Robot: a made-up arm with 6 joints. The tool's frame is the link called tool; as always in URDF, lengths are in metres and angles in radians. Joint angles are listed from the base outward.
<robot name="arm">
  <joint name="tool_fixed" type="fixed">
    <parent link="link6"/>
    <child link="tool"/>
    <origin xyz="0 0 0" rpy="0 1.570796 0"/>
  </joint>
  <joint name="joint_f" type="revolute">
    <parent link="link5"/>
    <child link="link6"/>
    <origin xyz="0 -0.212 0" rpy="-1.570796 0 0"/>
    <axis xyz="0 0 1"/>
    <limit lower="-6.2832" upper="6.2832"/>
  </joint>
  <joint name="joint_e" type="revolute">
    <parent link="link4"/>
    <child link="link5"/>
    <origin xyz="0 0 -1.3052" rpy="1.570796 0 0"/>
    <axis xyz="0 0 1"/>
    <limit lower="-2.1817" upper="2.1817"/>
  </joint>
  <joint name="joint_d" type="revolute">
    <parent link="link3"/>
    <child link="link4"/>
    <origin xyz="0 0.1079 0" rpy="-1.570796 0 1.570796"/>
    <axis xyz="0 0 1"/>
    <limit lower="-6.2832" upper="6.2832"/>
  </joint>
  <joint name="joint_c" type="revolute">
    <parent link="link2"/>
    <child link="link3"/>
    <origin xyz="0 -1.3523 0" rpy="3.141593 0 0"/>
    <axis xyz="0 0 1"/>
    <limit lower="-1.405" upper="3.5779"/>
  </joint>
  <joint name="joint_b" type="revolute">
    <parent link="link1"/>
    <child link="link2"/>
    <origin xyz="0.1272 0 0" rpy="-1.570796 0 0"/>
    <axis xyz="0 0 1"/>
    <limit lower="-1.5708" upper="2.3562"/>
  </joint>
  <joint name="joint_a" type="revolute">
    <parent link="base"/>
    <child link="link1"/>
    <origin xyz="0 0 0.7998"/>
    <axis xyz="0 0 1"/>
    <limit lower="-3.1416" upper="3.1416"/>
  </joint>
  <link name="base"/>
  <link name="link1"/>
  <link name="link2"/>
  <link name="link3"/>
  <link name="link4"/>
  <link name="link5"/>
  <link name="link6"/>
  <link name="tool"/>
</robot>
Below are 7 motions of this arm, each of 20 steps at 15 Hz.
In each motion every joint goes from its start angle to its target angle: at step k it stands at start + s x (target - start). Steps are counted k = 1, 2, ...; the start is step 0. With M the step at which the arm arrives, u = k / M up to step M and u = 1 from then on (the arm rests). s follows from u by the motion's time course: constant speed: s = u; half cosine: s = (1 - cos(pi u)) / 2; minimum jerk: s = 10 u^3 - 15 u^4 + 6 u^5.
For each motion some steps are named. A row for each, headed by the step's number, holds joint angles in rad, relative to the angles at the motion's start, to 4 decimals.
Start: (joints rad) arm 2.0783 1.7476 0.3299 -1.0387 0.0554 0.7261
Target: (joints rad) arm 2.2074 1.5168 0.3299 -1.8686 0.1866 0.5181
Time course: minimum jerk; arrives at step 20
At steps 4, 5, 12, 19, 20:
4: 0.0075 -0.0134 0.0000 -0.0481 0.0076 -0.0120
5: 0.0134 -0.0239 0.0000 -0.0859 0.0136 -0.0215
12: 0.0881 -0.1575 0.0000 -0.5665 0.0896 -0.1420
19: 0.1290 -0.2305 0.0000 -0.8289 0.1310 -0.2078
20: 0.1291 -0.2308 0.0000 -0.8299 0.1312 -0.2080

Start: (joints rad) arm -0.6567 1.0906 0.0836 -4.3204 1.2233 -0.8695
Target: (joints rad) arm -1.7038 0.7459 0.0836 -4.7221 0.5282 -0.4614
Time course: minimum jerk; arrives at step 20
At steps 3, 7, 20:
3: -0.0279 -0.0092 0.0000 -0.0107 -0.0185 0.0109
7: -0.2462 -0.0811 0.0000 -0.0945 -0.1635 0.0960
20: -1.0471 -0.3447 0.0000 -0.4017 -0.6951 0.4081

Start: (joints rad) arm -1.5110 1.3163 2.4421 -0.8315 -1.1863 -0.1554
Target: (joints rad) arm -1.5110 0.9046 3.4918 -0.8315 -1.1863 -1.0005
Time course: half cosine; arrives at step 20
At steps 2, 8, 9, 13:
2: 0.0000 -0.0101 0.0257 0.0000 0.0000 -0.0207
8: 0.0000 -0.1422 0.3627 0.0000 0.0000 -0.2920
9: 0.0000 -0.1736 0.4427 0.0000 0.0000 -0.3564
13: 0.0000 -0.2993 0.7631 0.0000 0.0000 -0.6144

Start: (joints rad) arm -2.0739 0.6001 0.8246 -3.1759 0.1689 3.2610
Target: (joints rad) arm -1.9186 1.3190 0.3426 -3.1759 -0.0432 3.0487
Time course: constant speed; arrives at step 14
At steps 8, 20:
8: 0.0887 0.4108 -0.2754 0.0000 -0.1212 -0.1213
20: 0.1553 0.7189 -0.4820 0.0000 -0.2121 -0.2123

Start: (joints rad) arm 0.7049 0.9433 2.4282 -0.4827 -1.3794 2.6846
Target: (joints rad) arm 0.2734 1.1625 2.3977 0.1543 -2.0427 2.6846
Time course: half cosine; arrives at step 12
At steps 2, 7, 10, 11, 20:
2: -0.0289 0.0147 -0.0020 0.0427 -0.0444 0.0000
7: -0.2716 0.1380 -0.0192 0.4009 -0.4175 0.0000
10: -0.4026 0.2045 -0.0285 0.5943 -0.6189 0.0000
11: -0.4241 0.2155 -0.0300 0.6261 -0.6520 0.0000
20: -0.4315 0.2192 -0.0305 0.6370 -0.6633 0.0000

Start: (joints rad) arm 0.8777 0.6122 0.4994 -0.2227 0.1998 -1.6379
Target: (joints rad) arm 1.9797 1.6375 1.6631 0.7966 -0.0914 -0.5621
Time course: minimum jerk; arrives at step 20
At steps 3, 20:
3: 0.0293 0.0273 0.0310 0.0271 -0.0077 0.0286
20: 1.1020 1.0253 1.1637 1.0193 -0.2912 1.0758

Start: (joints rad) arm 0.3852 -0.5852 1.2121 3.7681 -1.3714 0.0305
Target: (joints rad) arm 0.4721 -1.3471 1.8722 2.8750 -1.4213 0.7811
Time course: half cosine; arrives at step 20
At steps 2, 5, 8, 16, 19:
2: 0.0021 -0.0186 0.0162 -0.0219 -0.0012 0.0184
5: 0.0127 -0.1116 0.0967 -0.1308 -0.0073 0.1099
8: 0.0300 -0.2632 0.2281 -0.3086 -0.0172 0.2593
16: 0.0786 -0.6891 0.5971 -0.8078 -0.0451 0.6789
19: 0.0864 -0.7572 0.6560 -0.8876 -0.0496 0.7460

